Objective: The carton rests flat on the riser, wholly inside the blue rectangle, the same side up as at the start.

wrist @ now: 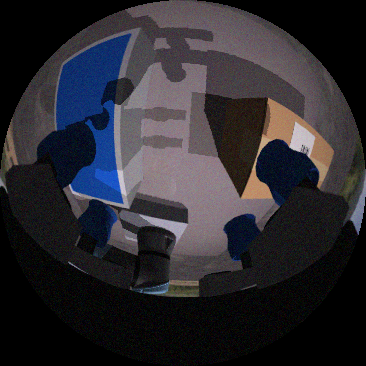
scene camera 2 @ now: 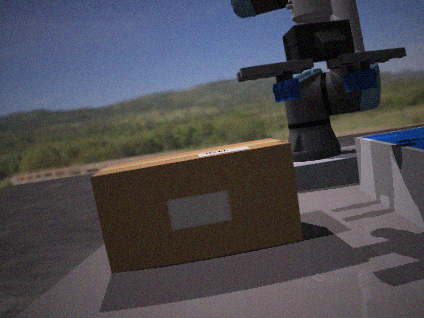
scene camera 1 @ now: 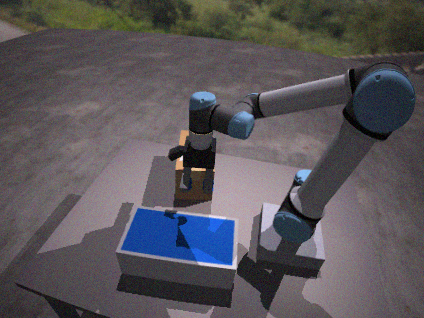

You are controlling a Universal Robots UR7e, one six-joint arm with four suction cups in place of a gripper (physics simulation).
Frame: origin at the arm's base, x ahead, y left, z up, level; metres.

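Seen in the pictures: hand, its tool point: [wrist: 170,194] [scene camera 2: 325,94] [scene camera 1: 198,174]; arm's base, origin of its link: [wrist: 156,236] [scene camera 2: 314,156].
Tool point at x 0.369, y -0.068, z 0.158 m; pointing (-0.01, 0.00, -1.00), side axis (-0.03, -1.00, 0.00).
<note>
Pixels of each thing's top centre, then the offset from my tool point to it. Level surfaces: height alone.
- orange-brown carton, centre of its top: [scene camera 2: 189,155] [wrist: 307,167] [scene camera 1: 196,148] dx +0.022, dy -0.254, dz -0.065 m
- white riser, centre of its top: [wrist: 77,127] [scene camera 1: 180,234] dx +0.044, dy +0.187, dz -0.100 m
- blue rectangle, centre of its top: [wrist: 77,127] [scene camera 1: 180,234] dx +0.044, dy +0.187, dz -0.100 m
- table, height of its surface: dz -0.220 m
The orange-brown carton [scene camera 1: 194,195] [scene camera 2: 140,215] [wrist: 240,135] stands flat on the table, beside the riser and apart from it. A white barcode label shows on its top, and a grey patch on one side. The white riser [scene camera 1: 175,269] [scene camera 2: 371,167] [wrist: 131,137] has the blue rectangle [scene camera 1: 150,232] [scene camera 2: 406,135] [wrist: 80,95] on its top, with arm shadows across it. My gripper [scene camera 1: 197,185] [scene camera 2: 324,84] [wrist: 175,194] is open, its blue suction cups facing down and holding nothing. It hangs higher than the carton's top, offset towards the riser, with a gap to both.
The arm's base stands on a grey-white block [scene camera 1: 270,245] [scene camera 2: 327,172] beside the riser. The arm reaches over the table [scene camera 1: 100,210] from that block. The table's far edge lies behind the carton in scene camera 1. Shadows of the arm and carton fall on the table.
</note>
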